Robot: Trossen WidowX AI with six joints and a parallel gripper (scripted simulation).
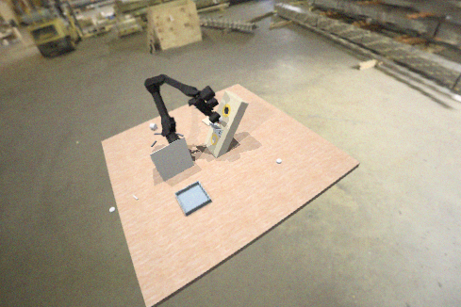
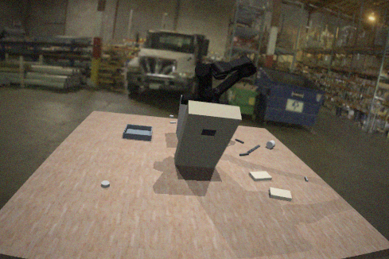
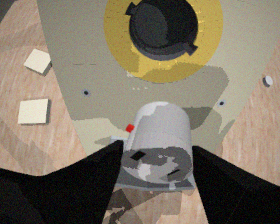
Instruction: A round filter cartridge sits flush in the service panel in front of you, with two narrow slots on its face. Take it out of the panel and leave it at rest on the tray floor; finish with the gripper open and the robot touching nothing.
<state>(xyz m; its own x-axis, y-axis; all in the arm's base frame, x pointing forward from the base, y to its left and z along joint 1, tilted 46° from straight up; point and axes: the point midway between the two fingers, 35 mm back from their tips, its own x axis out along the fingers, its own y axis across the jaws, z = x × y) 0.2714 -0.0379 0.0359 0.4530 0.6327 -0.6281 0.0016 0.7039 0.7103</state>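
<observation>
Now: gripper tip 340 mm past the blue-grey tray, 280 mm to the left of it and 200 mm above it. From my gripper tip the other things lie so: beige service panel: 60 mm below, 40 mm ahead; then round filter cartridge: right at my gripper tip.
</observation>
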